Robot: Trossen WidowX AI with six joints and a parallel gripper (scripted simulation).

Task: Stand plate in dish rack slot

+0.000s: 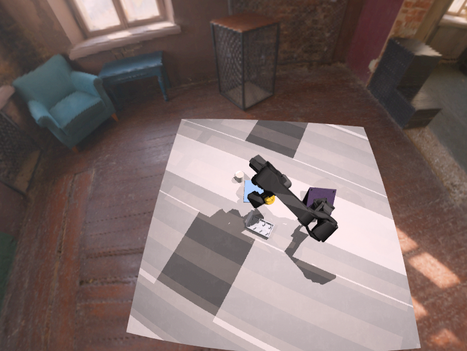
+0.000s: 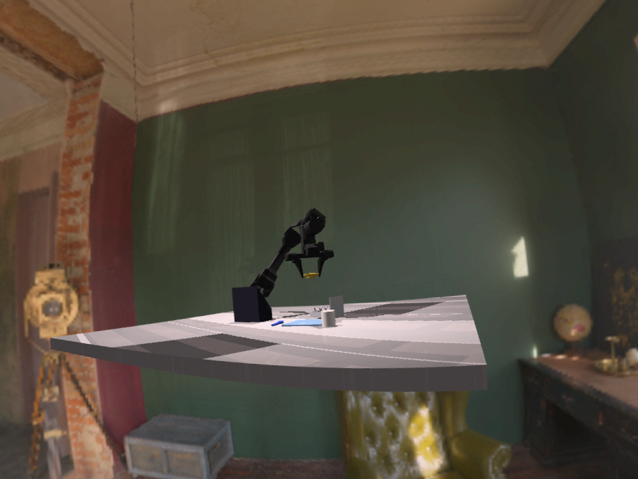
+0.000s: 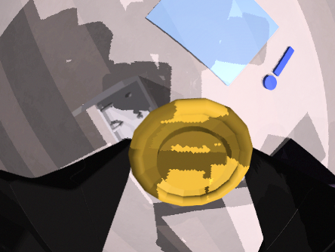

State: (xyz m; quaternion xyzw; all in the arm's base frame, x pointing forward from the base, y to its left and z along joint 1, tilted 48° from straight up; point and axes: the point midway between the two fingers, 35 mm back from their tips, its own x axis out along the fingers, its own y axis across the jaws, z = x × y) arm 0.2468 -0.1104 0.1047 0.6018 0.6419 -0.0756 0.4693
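The grey dish rack is 14 cm below my gripper tip, 7 cm to the left of it and 3 cm ahead of it. The rest, counted from my gripper tip: blue spoon 16 cm below, 12 cm to the right, 10 cm behind; then light blue mat 16 cm below, 12 cm to the right, 2 cm ahead; then yellow plate 1 cm above.
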